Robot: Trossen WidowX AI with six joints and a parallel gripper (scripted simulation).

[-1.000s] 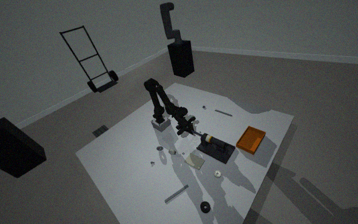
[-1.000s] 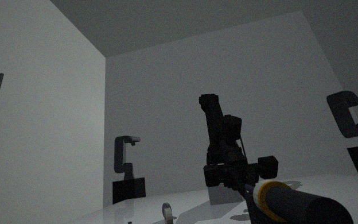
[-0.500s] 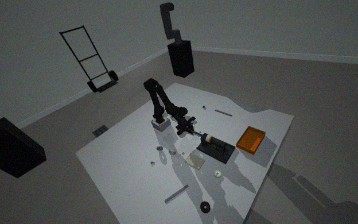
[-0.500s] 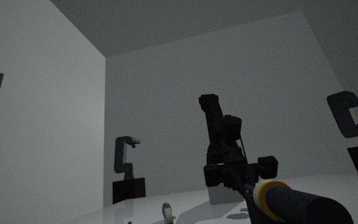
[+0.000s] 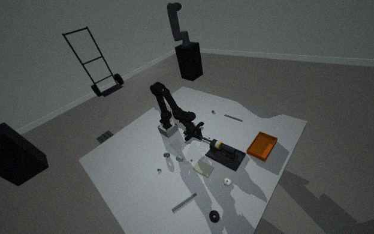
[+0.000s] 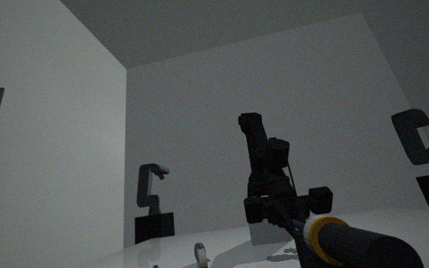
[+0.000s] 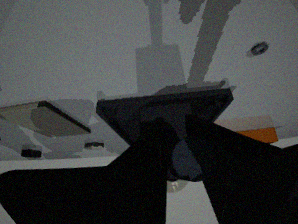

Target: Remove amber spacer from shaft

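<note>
Now: the thin shaft 60 mm ahead of my gripper tip, 20 mm above it and 10 mm to the left of it. Round my gripper tip: pale spacer (140 mm ahead, 20 mm above, 10 mm to the left); amber spacer (150 mm ahead, 20 mm to the left, 20 mm above); pale flat plate (150 mm to the right, 130 mm ahead, 50 mm below).
</note>
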